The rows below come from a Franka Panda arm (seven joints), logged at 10 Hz.
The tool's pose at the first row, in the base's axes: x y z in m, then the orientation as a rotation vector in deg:
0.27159, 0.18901, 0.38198, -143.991, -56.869, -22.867
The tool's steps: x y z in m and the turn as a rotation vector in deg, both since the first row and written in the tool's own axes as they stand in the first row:
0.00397, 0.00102, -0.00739, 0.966, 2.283, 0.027
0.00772, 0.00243, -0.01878, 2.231, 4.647, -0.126
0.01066, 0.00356, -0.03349, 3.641, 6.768, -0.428
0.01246, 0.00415, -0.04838, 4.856, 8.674, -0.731
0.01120, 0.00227, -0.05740, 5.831, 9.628, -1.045
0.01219, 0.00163, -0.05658, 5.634, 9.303, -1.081
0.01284, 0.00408, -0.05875, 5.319, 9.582, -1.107
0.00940, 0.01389, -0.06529, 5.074, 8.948, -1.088
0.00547, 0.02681, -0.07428, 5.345, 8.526, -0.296
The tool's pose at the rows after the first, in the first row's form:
0.27427, 0.18718, 0.38978, -142.127, -55.927, -25.047
0.27662, 0.18309, 0.40090, -139.865, -55.165, -27.153
0.27783, 0.17716, 0.41467, -137.513, -54.668, -28.882
0.27783, 0.17084, 0.42828, -135.419, -54.252, -30.442
0.27461, 0.16712, 0.43618, -133.986, -54.224, -31.034
0.27495, 0.16851, 0.43603, -134.301, -54.405, -30.793
0.27688, 0.16624, 0.43754, -134.424, -54.342, -31.312
0.28057, 0.15466, 0.43928, -134.954, -54.579, -30.729
0.28582, 0.13958, 0.44215, -135.242, -53.747, -29.847

